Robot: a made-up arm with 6 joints.
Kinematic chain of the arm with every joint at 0, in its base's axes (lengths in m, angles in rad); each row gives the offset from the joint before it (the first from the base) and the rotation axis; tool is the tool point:
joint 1: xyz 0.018 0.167 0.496 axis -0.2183 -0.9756 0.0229
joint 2: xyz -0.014 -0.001 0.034 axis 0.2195 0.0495 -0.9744
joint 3: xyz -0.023 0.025 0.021 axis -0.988 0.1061 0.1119
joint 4: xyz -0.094 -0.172 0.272 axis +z
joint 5: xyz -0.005 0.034 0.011 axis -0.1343 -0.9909 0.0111
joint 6: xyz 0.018 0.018 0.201 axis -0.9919 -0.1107 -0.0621
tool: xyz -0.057 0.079 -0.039
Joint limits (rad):
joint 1: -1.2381..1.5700
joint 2: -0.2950..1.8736
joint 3: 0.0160..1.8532
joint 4: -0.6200..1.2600
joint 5: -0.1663..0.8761
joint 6: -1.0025..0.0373
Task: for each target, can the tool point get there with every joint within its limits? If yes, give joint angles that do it. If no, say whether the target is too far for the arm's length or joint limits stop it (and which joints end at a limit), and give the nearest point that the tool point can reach.
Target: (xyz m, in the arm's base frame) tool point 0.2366 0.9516 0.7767
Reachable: no: too far | nearest point 0.1865 0.7513 0.7446 | short by 0.209 m
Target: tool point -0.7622 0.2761 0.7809
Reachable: no: too far | nearest point -0.6191 0.2602 0.7289 | short by 0.153 m
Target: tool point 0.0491 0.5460 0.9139
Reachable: yes | joints 0.3897 1.1009 1.2666 0.3453 0.4651 -0.3134
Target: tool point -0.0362 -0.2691 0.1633
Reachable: no: joint limits stop it (at a limit: joint 1, joint 3, joint 4, joint 5, joint 6) | nearest point -0.4315 -0.0361 0.2224 | short by 0.463 m
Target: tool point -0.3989 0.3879 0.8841
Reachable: yes | joints 0.6957 1.0888 0.5734 1.0744 0.1491 -0.2001
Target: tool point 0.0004 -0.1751 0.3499
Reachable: no: joint limits stop it (at a limit: joint 1, joint 2, joint 4, joint 5, joint 6) | nearest point 0.3803 0.0141 0.2004 | short by 0.450 m
